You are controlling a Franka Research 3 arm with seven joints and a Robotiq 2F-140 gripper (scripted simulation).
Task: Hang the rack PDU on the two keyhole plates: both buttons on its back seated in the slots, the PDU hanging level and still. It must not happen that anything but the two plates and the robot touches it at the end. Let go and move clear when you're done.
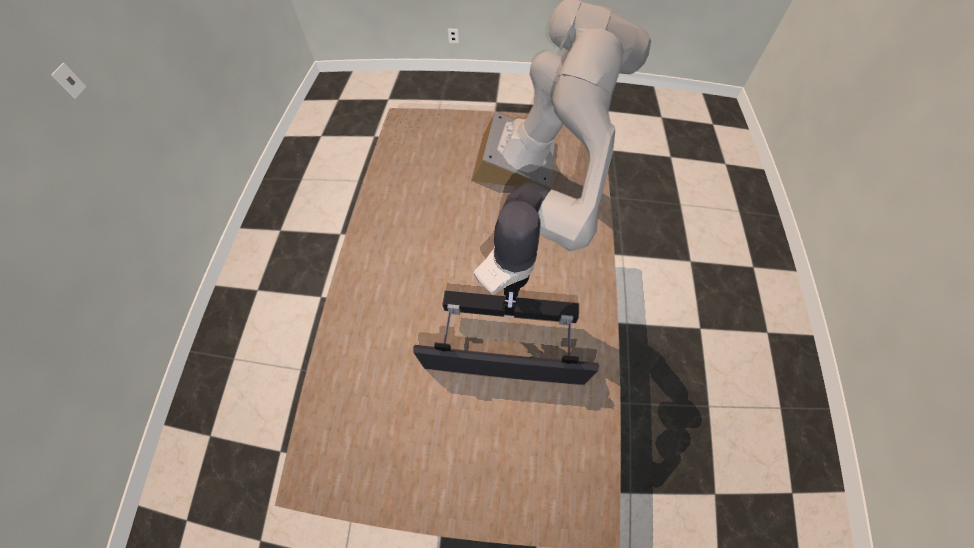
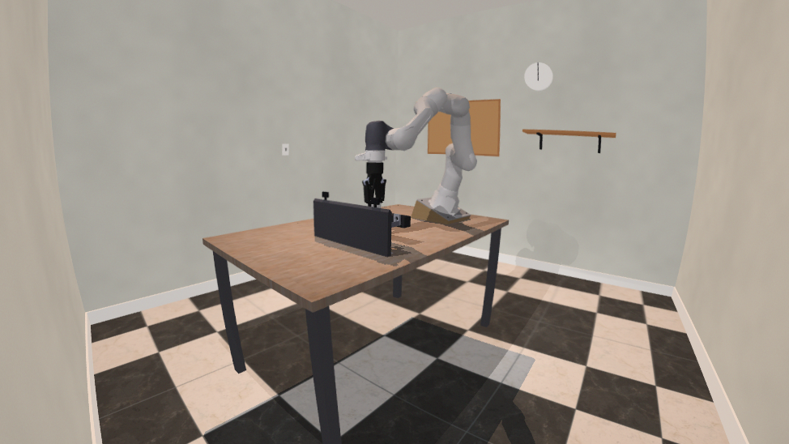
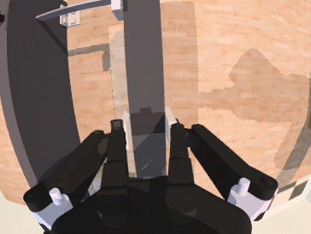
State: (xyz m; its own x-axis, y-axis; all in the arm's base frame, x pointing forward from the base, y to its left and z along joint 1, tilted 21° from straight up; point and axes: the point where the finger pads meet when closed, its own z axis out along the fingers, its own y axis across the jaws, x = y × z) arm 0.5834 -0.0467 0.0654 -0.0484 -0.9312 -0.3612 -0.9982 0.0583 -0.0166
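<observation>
Now: the rack PDU 20 mm ahead of my hand and 20 mm below it. Also, from my hand: dark upright panel (160 mm ahead, 10 mm to the right, 40 mm below).
</observation>
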